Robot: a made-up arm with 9 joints.
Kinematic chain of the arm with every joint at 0, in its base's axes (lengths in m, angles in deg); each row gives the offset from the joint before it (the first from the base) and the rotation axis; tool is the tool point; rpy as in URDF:
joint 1: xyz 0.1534 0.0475 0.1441 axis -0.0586 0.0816 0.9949
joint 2: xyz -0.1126 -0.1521 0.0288 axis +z
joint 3: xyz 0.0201 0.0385 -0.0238 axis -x
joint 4: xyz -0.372 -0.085 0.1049 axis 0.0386 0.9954 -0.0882
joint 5: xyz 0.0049 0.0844 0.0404 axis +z
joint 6: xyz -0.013 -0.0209 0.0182 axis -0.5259 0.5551 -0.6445
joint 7: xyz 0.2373 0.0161 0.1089 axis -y
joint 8: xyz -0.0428 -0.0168 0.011 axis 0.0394 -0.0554 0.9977
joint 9: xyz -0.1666 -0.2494 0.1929 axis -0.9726 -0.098 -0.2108
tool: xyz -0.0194 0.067 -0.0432 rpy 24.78 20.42 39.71
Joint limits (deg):
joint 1: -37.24..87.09
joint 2: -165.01..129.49
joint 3: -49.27..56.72
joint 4: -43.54..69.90
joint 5: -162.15..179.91
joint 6: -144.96..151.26
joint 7: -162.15..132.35
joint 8: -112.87..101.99
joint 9: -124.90..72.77
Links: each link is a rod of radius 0.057 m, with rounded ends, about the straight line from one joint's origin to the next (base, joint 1, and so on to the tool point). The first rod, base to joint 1, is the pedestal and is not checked.
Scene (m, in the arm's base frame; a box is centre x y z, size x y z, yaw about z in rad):
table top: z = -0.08
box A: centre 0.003 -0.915 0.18 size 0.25 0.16 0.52 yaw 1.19
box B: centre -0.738 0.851 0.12 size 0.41 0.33 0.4 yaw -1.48
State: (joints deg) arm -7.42 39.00 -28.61 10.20 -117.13 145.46 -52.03 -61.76 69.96
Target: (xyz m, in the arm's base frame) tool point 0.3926 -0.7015 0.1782
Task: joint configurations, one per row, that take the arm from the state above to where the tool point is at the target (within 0.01 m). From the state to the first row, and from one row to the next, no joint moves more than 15 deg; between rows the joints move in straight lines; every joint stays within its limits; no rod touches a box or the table.
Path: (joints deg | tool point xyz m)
1: -1.64 43.21 -21.96 21.48 -114.45 146.91 -55.80 -56.76 70.66 | -0.3516 -0.8040 0.3933
2: 4.14 47.42 -15.30 32.77 -111.77 148.36 -59.57 -51.77 71.36 | -0.1641 -0.8219 0.5346
3: 9.93 51.62 -8.65 44.05 -109.10 149.81 -63.35 -46.77 72.07 | 0.0039 -0.7626 0.6581
4: 15.71 55.83 -1.99 55.33 -106.42 151.26 -67.12 -41.78 72.77 | 0.1293 -0.6450 0.7513
5: 30.61 58.56 2.21 49.56 -106.78 147.74 -69.09 -44.29 60.45 | 0.2860 -0.6720 0.7546
6: 45.51 61.29 6.42 43.78 -107.14 144.21 -71.06 -46.80 48.12 | 0.4689 -0.6652 0.7442
7: 60.41 64.01 10.62 38.01 -107.51 140.69 -73.03 -49.32 35.80 | 0.6695 -0.6079 0.7193
8: 75.31 66.74 14.83 32.23 -107.87 137.16 -75.00 -51.83 23.48 | 0.8702 -0.4855 0.6786
9: 78.25 75.35 25.30 41.65 -121.44 140.69 -85.95 -40.76 30.59 | 0.7364 -0.5869 0.7523
10: 81.20 83.96 35.77 51.07 -135.01 144.21 -96.89 -29.69 37.70 | 0.5924 -0.7109 0.6640
11: 84.14 92.57 46.25 60.48 -148.58 147.74 -107.84 -18.62 44.81 | 0.4797 -0.7710 0.4392
12: 87.09 101.17 56.72 69.90 -162.15 151.26 -118.78 -7.55 51.92 | 0.3926 -0.7015 0.1782

